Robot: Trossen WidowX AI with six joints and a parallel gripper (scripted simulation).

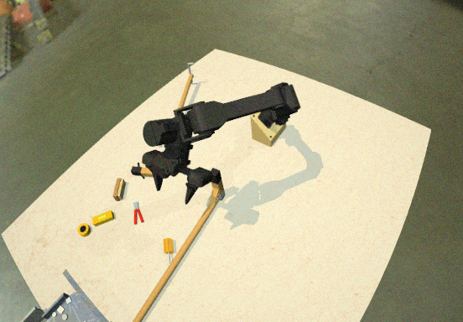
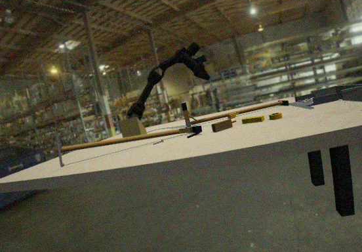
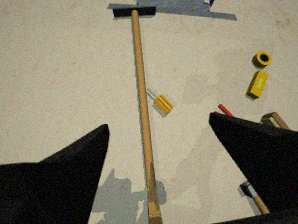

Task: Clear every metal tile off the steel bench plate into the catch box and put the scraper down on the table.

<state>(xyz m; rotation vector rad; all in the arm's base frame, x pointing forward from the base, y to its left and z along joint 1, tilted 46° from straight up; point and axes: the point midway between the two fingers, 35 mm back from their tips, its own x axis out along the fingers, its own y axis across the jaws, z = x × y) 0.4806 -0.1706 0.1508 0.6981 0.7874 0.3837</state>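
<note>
Now: gripper tip 230 mm above the screwdriver, 80 mm short of it and 40 mm to the left of it. The rest, counted from my gripper tip: yellow tape roll: 370 mm to the right, 240 mm below, 220 mm ahead; then yellow level: 340 mm to the right, 230 mm below, 130 mm ahead; then wooden block: 360 mm to the right, 230 mm below.
</note>
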